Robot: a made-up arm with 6 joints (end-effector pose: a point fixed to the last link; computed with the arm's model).
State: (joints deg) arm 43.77 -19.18 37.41 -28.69 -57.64 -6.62
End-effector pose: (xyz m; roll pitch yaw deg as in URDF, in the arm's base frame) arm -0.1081 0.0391 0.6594 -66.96 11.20 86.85
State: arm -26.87 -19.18 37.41 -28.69 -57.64 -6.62
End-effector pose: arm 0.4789 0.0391 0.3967 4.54 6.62 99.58
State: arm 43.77 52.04 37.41 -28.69 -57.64 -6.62
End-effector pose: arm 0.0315 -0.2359 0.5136 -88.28 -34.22 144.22
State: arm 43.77 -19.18 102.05 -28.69 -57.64 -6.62
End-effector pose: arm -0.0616 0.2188 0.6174 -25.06 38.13 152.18
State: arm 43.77 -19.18 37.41 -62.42 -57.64 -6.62
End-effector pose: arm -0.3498 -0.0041 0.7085 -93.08 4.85 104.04
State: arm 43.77 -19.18 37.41 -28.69 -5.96 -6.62
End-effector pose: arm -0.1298 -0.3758 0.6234 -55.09 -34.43 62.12
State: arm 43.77 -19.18 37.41 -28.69 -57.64 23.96
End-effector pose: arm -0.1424 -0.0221 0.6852 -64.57 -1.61 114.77
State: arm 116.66 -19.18 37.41 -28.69 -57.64 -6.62
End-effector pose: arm -0.5532 0.0391 0.1709 -139.58 0.32 78.38
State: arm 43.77 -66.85 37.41 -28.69 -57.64 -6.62
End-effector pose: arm -0.0437 0.2569 0.5921 -82.07 42.47 45.74
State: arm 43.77 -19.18 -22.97 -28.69 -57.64 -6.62
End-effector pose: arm -0.2421 -0.0352 0.5669 -68.49 -31.93 43.86
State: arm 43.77 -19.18 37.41 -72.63 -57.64 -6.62
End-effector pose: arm -0.4198 -0.0348 0.7004 -101.20 4.54 109.60
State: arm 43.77 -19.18 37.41 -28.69 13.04 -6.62
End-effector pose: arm -0.1731 -0.4948 0.5291 -41.65 -48.66 45.38
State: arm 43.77 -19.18 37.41 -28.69 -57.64 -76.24
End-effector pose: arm 0.0380 0.0557 0.5916 -93.06 25.31 14.25
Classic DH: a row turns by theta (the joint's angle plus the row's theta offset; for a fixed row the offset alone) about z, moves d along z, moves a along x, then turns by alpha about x. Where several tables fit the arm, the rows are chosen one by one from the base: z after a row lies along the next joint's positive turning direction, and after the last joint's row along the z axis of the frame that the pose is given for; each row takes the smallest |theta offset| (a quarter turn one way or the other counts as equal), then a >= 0, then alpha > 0; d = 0 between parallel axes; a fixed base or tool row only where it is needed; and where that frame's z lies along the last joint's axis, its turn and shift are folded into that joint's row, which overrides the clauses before.
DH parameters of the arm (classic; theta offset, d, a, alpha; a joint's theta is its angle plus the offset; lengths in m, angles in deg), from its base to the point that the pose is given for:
base (fixed): 0 0.1138 0 90
joint 1: 90 -0.0426 0.1758 90
joint 2: 90 0.1513 0.0008 90
joint 3: -90 0.0724 0.3231 90
joint 4: 0 0.0053 0.0143 90
joint 5: 0 0.0985 0.0143 90
joint 6: 0 0.4695 -0.0947 90
tool (fixed): 180 0.1056 0 0

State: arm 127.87 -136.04 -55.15 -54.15 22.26 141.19
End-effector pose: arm 0.0219 -0.2405 -0.3676 99.71 -4.17 -55.50
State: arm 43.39 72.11 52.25 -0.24 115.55 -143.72
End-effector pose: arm -0.1481 0.0654 -0.4442 111.25 -6.88 127.88
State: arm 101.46 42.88 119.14 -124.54 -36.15 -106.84
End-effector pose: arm -0.5413 -0.3489 0.6185 -120.08 27.66 152.26
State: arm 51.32 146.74 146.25 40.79 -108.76 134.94
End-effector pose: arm -0.2306 0.2390 0.5166 13.69 0.73 -103.50
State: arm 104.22 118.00 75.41 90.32 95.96 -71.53
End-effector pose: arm 0.4726 -0.2341 0.3272 -0.71 -16.54 26.94
